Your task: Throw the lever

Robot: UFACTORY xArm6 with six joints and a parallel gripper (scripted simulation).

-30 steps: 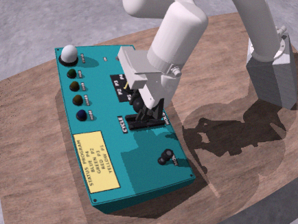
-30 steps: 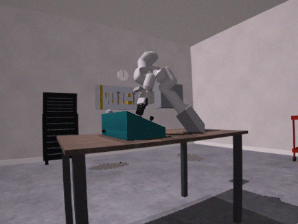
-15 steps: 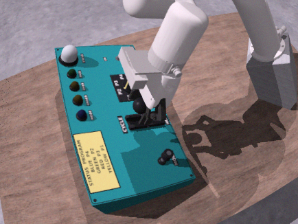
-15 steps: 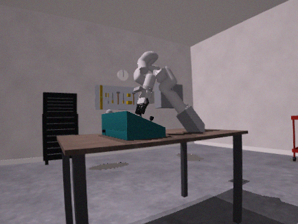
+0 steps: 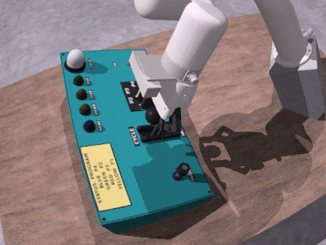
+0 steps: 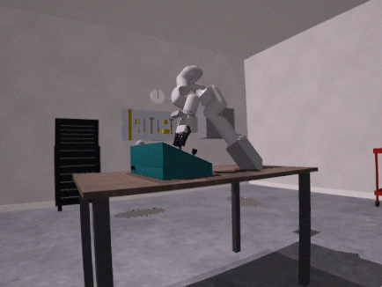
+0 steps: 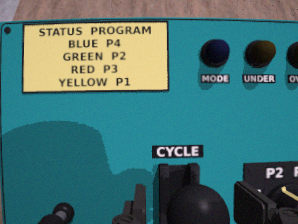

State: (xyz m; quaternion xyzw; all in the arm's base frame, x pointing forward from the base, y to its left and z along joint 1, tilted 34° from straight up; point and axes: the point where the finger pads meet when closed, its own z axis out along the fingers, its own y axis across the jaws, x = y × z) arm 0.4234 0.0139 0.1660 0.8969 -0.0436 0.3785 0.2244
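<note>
My gripper is now 1 cm past the black ball-topped lever and 3 cm above it. Round my hand: teal console (1 cm ahead, 7 cm to the right, 8 cm below); then mode toggle (1 cm ahead, 12 cm to the left, 6 cm below); then program dial (4 cm behind, 11 cm to the right, 6 cm below).
</note>
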